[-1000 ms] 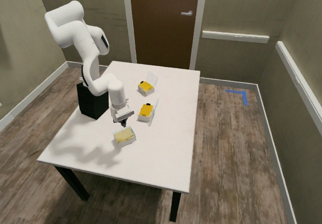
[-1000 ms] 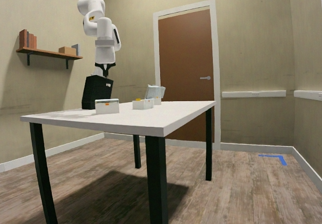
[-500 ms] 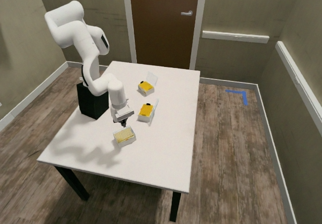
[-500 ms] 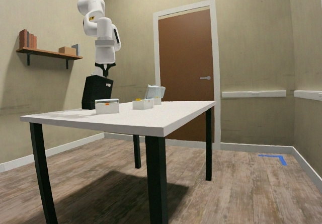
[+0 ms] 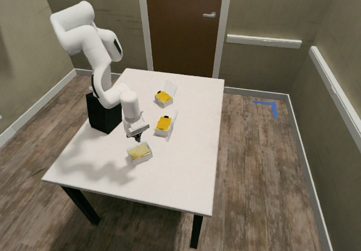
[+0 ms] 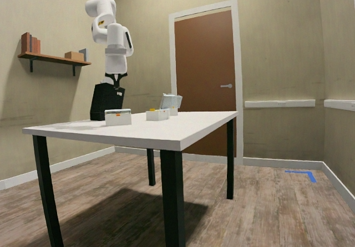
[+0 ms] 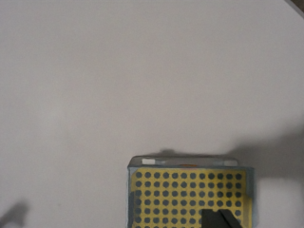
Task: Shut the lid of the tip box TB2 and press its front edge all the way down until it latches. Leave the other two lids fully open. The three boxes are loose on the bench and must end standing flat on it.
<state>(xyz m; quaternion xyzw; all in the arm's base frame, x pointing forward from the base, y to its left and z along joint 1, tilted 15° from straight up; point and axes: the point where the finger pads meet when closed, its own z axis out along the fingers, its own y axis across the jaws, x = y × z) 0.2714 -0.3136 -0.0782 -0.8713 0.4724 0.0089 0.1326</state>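
Right now the tip box lid is 13 cm below my hand, 2 cm to the left of it and 1 cm behind it.
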